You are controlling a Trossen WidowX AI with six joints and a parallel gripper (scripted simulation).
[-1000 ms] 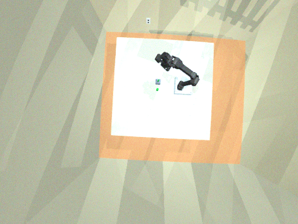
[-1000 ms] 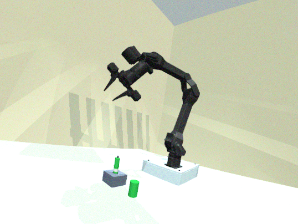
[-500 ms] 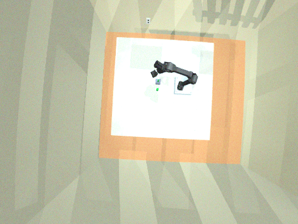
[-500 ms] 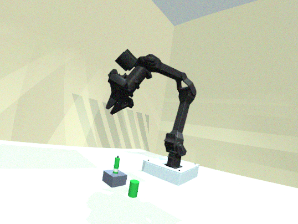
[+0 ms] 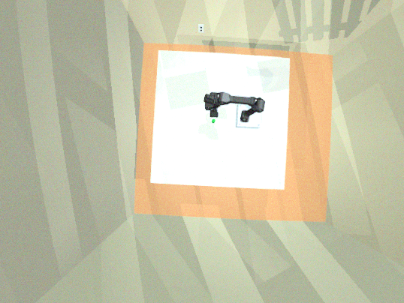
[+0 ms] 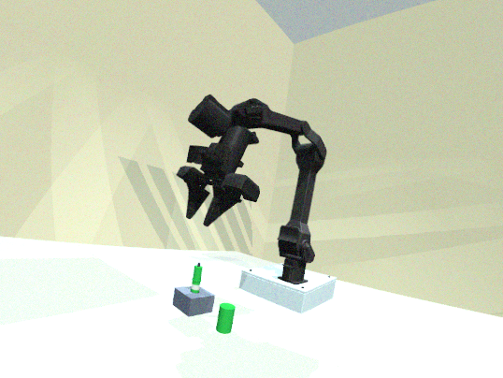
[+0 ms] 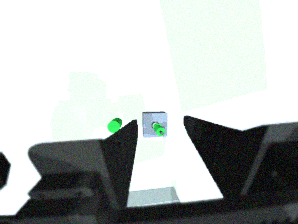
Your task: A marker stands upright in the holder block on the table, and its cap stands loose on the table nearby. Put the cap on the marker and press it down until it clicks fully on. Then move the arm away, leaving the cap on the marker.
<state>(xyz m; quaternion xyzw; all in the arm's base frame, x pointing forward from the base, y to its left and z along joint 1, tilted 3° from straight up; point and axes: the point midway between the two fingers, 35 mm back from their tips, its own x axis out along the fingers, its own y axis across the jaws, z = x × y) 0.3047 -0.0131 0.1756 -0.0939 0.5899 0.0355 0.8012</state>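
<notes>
Right now my gripper tip is 16 cm above the green cap, 7 cm to the right of it and 5 cm past it. Round my gripper tip: grey holder block 17 cm below, 4 cm behind, 3 cm to the right.
</notes>
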